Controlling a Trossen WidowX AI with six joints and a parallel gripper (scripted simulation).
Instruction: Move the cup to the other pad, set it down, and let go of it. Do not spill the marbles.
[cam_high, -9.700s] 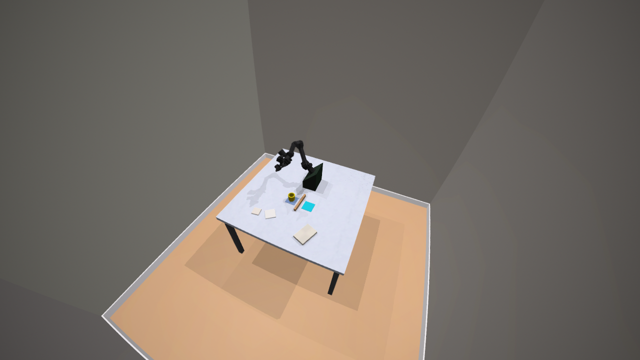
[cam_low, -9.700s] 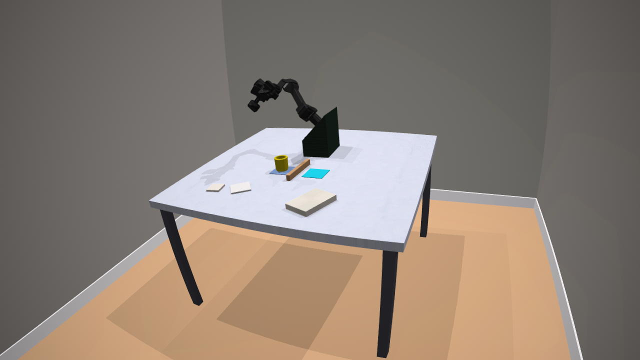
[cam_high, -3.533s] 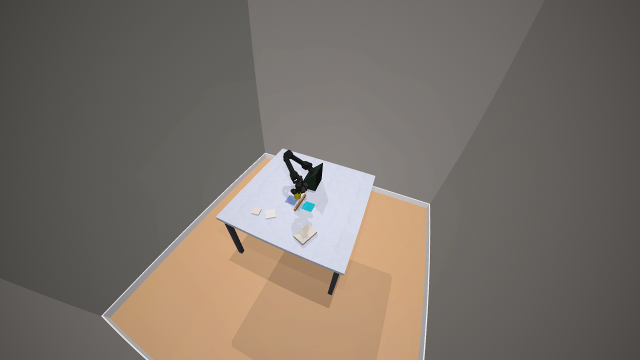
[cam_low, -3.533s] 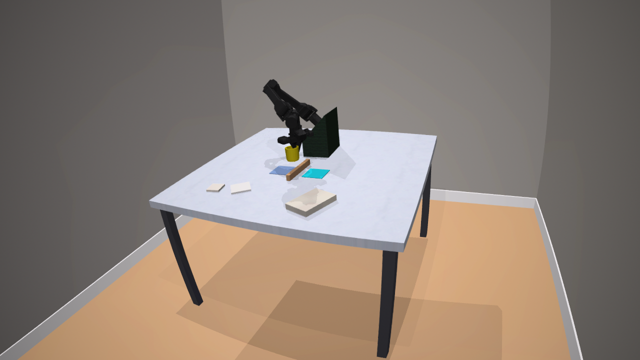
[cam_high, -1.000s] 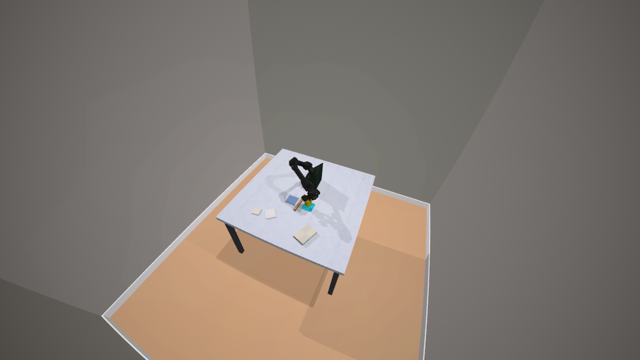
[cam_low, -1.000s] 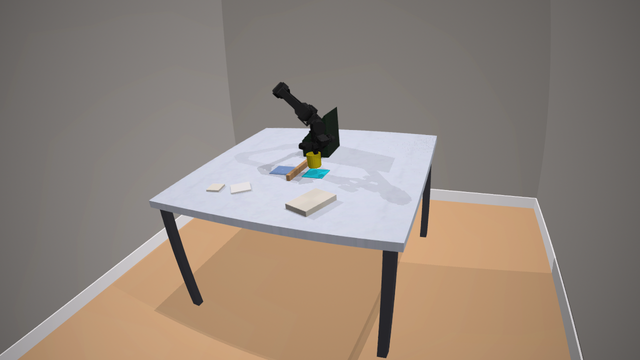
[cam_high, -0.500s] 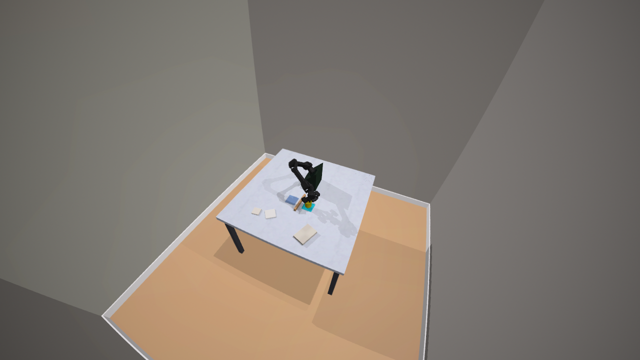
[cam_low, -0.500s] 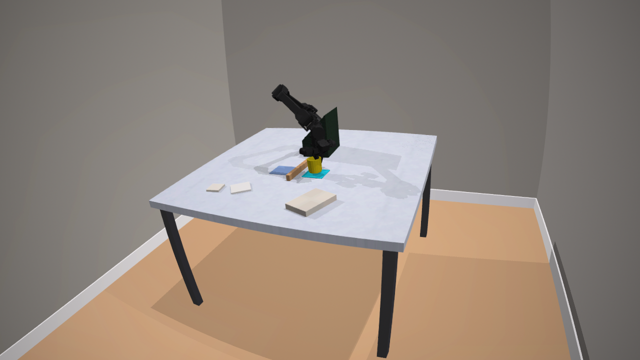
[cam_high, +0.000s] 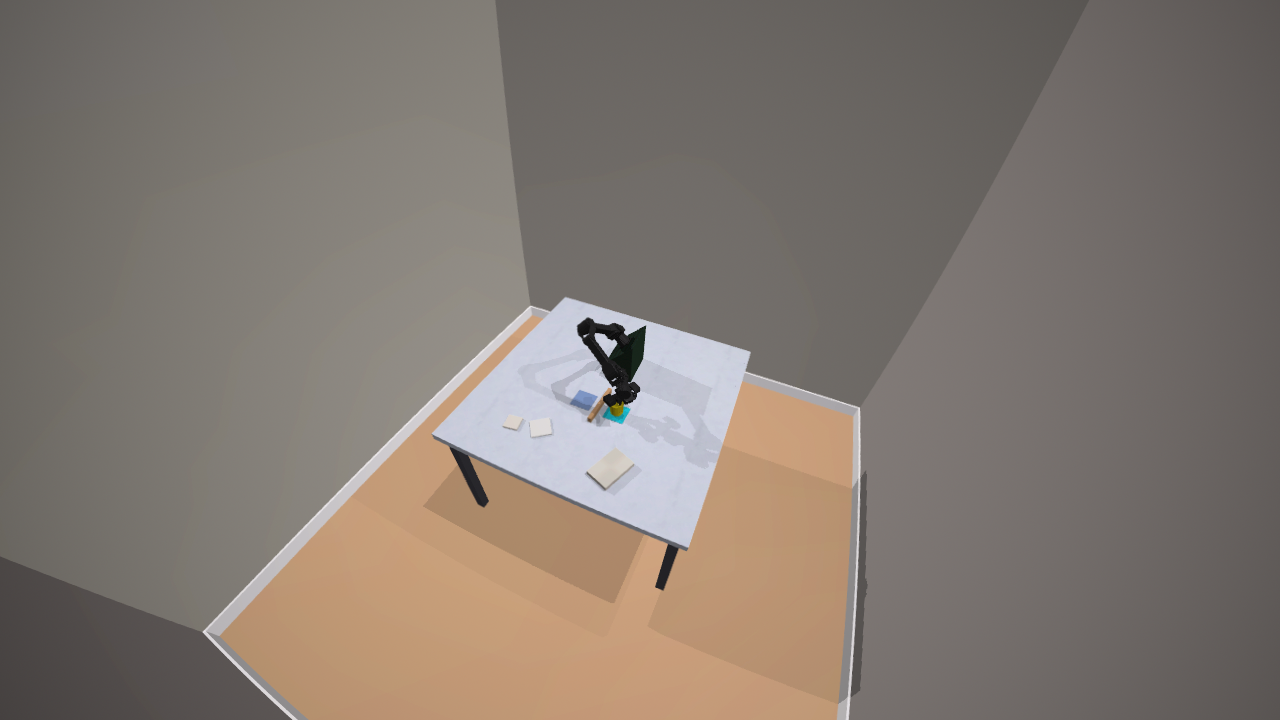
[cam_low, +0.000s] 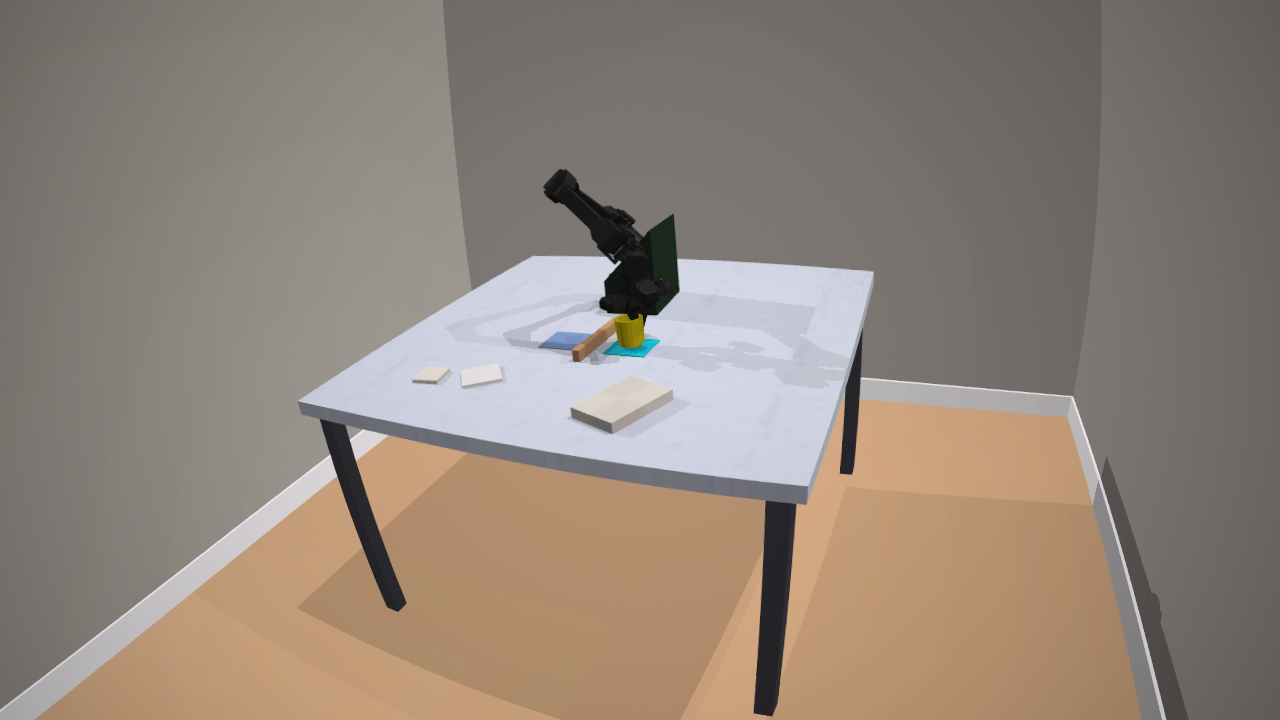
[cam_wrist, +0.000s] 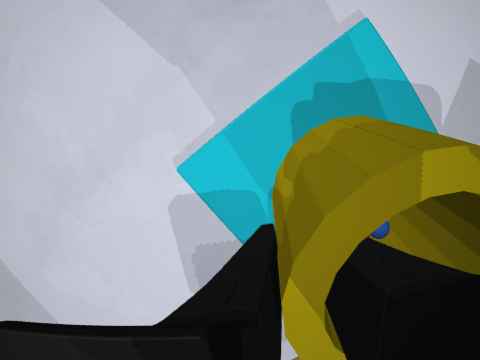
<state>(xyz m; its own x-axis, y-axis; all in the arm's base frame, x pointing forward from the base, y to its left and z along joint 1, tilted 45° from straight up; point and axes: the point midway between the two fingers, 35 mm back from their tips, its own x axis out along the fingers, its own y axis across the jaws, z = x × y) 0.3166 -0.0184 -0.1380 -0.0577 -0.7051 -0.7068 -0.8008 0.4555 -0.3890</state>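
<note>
Now: gripper tip 2 cm short of the yellow cup and 2 cm to the left of it. From my gripper tip the other things lie so: red marble (1 cm ahead, 3 cm to the right, 2 cm below); cyan pad (2 cm ahead, 2 cm to the right, 5 cm below); blue marble (2 cm ahead, 4 cm to the right, 2 cm below).
</note>
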